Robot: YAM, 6 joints.
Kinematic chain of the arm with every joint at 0, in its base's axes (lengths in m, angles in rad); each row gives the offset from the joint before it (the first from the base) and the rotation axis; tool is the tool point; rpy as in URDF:
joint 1: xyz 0 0 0.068 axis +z
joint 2: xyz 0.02 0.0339 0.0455 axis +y
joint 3: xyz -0.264 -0.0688 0 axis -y
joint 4: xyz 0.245 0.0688 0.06 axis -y
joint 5: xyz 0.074 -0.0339 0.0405 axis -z
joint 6: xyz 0.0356 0 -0.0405 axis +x
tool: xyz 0 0 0 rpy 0 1.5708 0
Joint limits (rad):
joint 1: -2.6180..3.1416
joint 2: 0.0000..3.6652
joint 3: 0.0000..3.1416
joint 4: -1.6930..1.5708
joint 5: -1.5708..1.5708
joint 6: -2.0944..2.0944
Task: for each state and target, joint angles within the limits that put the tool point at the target. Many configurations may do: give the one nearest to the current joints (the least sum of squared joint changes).
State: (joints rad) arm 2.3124 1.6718 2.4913 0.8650 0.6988 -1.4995
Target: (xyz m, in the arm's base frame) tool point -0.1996 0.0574 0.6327
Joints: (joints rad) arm 2.9788 1.4927 1.9213 1.0528 0.7511 -1.4995
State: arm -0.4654 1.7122 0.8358 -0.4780 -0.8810 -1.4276
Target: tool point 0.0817 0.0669 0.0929
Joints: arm 0.3874 1.4824 0.3019 -0.8986 -1.0611 -1.4276
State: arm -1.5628 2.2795 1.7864 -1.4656 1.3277 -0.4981
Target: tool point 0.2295 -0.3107 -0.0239
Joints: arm -0.8460 2.7575 1.7387 -1.3407 1.2868 -0.4981
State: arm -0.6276 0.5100 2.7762 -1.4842 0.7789 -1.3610
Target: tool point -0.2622 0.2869 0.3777
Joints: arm -0.8936 0.3150 2.7609 -1.6478 0.7614 -1.3610
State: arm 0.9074 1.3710 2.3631 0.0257 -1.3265 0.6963
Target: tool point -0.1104 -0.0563 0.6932
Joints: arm 0.7443 1.1751 2.6459 0.1270 -1.2160 0.6963
